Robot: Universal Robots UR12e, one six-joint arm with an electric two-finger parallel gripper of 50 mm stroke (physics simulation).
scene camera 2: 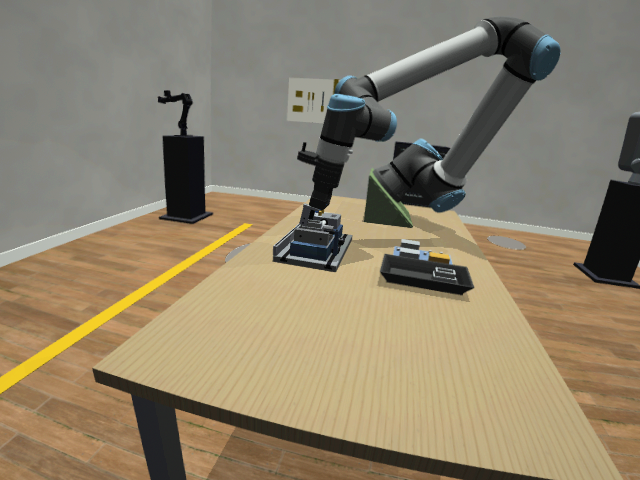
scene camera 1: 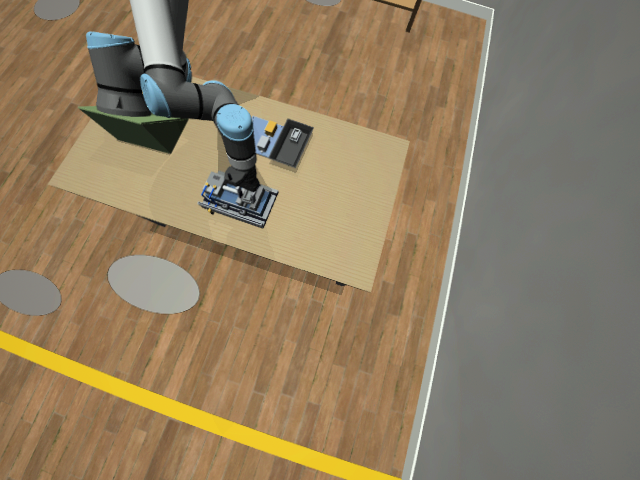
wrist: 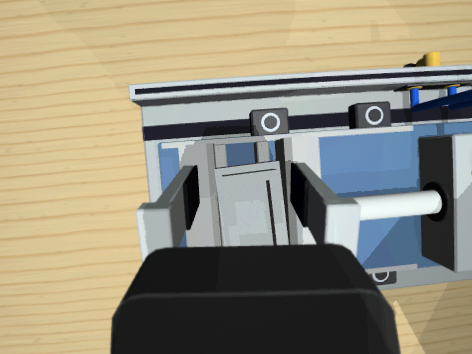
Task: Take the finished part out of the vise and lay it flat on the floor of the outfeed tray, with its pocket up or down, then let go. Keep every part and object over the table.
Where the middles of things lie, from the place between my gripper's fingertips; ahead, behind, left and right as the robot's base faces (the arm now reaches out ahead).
Scene:
Right now my hand is 90 mm past the white rod (wrist: 392, 205), 30 mm to the right of it and 30 mm above it.

